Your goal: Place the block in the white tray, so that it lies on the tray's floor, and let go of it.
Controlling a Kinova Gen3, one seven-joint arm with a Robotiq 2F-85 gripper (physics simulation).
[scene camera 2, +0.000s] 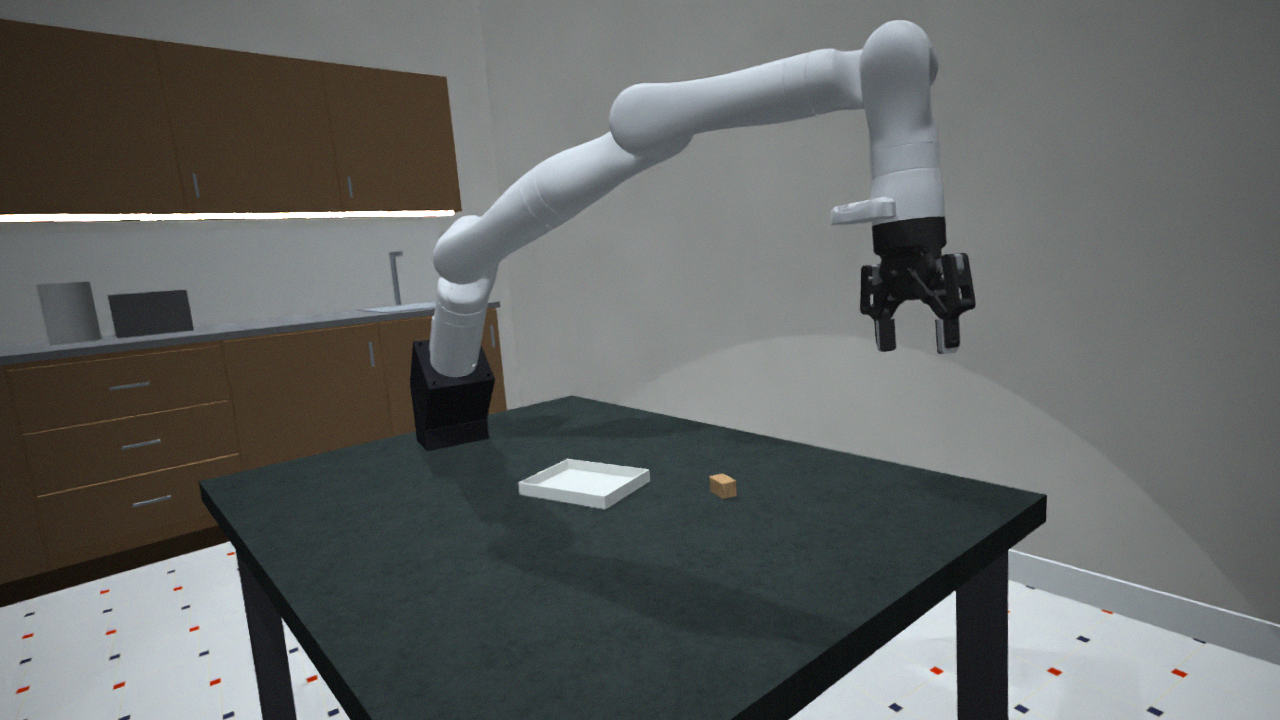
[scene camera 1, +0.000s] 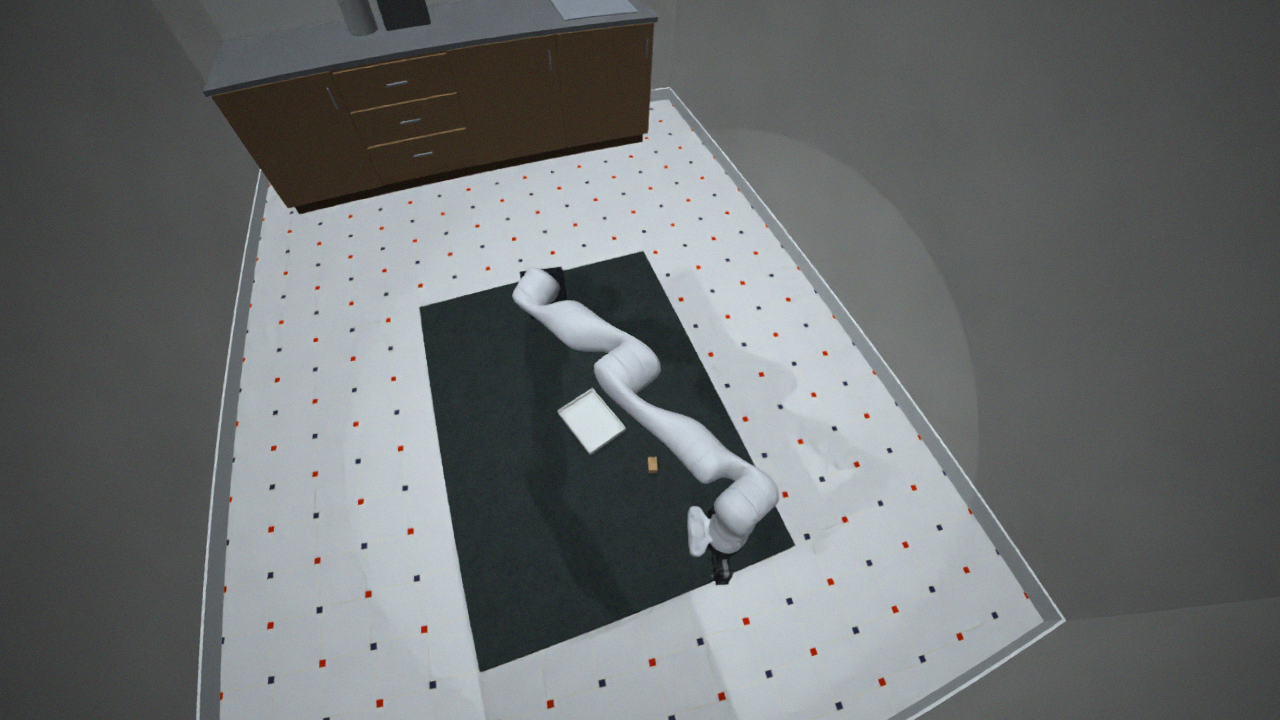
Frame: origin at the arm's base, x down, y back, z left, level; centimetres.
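Where they show: gripper, between the fingertips: [scene camera 2: 915, 352] [scene camera 1: 713, 553]; arm's base, origin of its link: [scene camera 2: 454, 360].
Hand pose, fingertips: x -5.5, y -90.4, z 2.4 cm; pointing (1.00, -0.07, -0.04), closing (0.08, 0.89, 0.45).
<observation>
Each offset is from my fingertips to the top centre of the thing. Level surfaces: height alone.
A small orange-brown wooden block @(dx +21.5, dy +30.2, dz +3.6 cm) [scene camera 1: 652, 464] [scene camera 2: 723, 486] lies on the dark table, a little apart from the white tray. The shallow white tray @(dx +22.0, dy +51.1, dz -5.7 cm) [scene camera 1: 591, 420] [scene camera 2: 586, 483] lies flat near the middle of the table, and its floor shows bare. My gripper [scene camera 2: 916, 336] is open with nothing between its fingers. It points down and hangs high above the table, well apart from the block. In the scene camera 1 view the gripper [scene camera 1: 721, 577] appears over the table's near right edge, and its fingers are partly hidden by its own body.
The dark table @(dx +24.0 cm) [scene camera 1: 501, 573] [scene camera 2: 402, 573] carries the arm's black base [scene camera 2: 452, 407] at its far edge. The white arm [scene camera 1: 675, 434] [scene camera 2: 742, 94] stretches out above the table. Brown cabinets [scene camera 1: 501, 98] [scene camera 2: 286, 385] stand behind, off the table.
</observation>
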